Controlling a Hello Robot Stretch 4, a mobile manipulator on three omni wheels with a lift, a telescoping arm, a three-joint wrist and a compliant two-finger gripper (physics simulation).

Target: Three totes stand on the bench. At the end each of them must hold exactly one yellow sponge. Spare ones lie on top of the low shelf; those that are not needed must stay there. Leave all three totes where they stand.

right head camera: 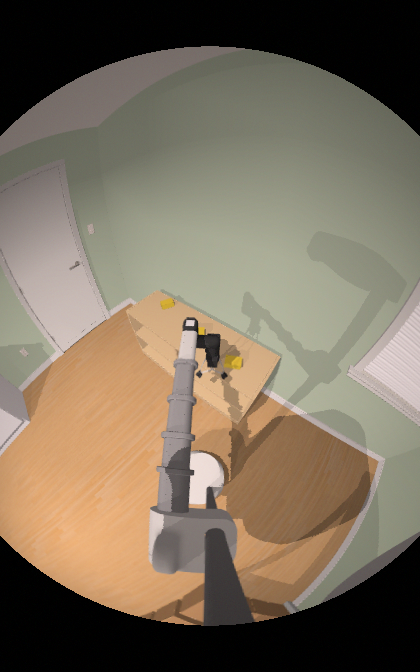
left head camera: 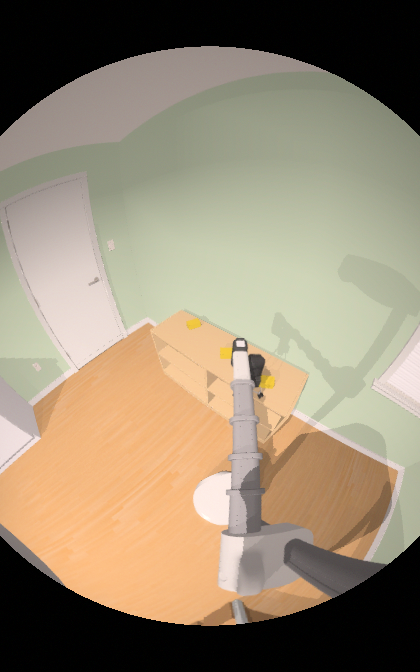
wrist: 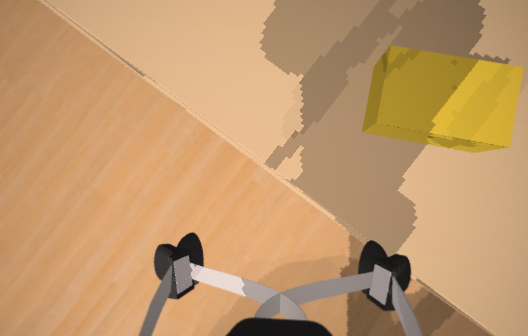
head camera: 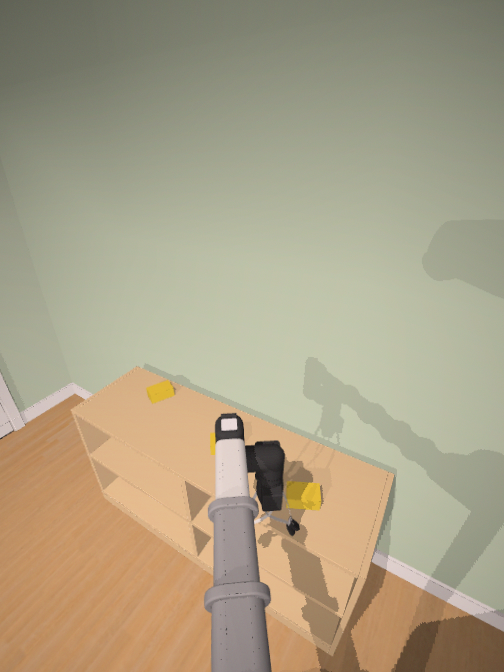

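Where they show: gripper, fingertip midpoint: (right head camera: 211, 376) (wrist: 279, 257) (head camera: 267, 533); robot's base, link origin: (right head camera: 195, 476) (left head camera: 222, 497).
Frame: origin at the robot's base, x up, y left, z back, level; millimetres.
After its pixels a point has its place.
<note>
Three yellow sponges lie apart on top of the low shelf (head camera: 355, 521) @[x 582, y -355, z -610 mm] (left head camera: 200, 344) @[x 582, y 210, z -1018 mm] (right head camera: 260, 370) @[x 582, y -390, z -647 mm] (wrist: 465, 200) @[x 582, y -250, z -612 mm]. The right sponge (head camera: 311, 496) @[x 627, y -234, z -674 mm] (left head camera: 268, 382) @[x 627, y -227, z -670 mm] (right head camera: 233, 362) @[x 627, y -217, z -674 mm] (wrist: 440, 100) @[x 627, y -208, z -690 mm] is partly in the arm's shadow. The middle sponge (head camera: 213, 444) @[x 627, y 58, z -901 mm] (left head camera: 225, 353) @[x 625, y 31, z -899 mm] (right head camera: 202, 331) @[x 627, y -22, z -912 mm] is partly hidden by the arm. The left sponge (head camera: 160, 391) @[x 627, y 283, z -1206 mm] (left head camera: 193, 324) @[x 619, y 282, z -1202 mm] (right head camera: 167, 303) @[x 622, y 276, z -1209 mm] lies near the far left end. My gripper (right head camera: 211, 374) @[x 639, y -87, z -570 mm] (wrist: 279, 257) @[x 639, y -87, z -570 mm] is open and empty, pointing down above the shelf's front edge. In the wrist view the right sponge is ahead and to the right of it. The totes and bench do not show.
A green wall (head camera: 260, 271) @[x 1169, y -123, z -1124 mm] stands close behind the shelf. The telescoping arm (head camera: 234, 559) @[x 1053, y 2, z -318 mm] (left head camera: 244, 435) @[x 1056, y 3, z -228 mm] (right head camera: 177, 425) @[x 1056, y 0, z -199 mm] reaches out over the shelf. A white door (left head camera: 55, 270) @[x 1186, y 1641, z -1330 mm] is at the left. The round white base (left head camera: 212, 498) @[x 187, y 74, z 1 mm] (right head camera: 206, 477) @[x 187, y -81, z -8 mm] stands on the wooden floor before the shelf.
</note>
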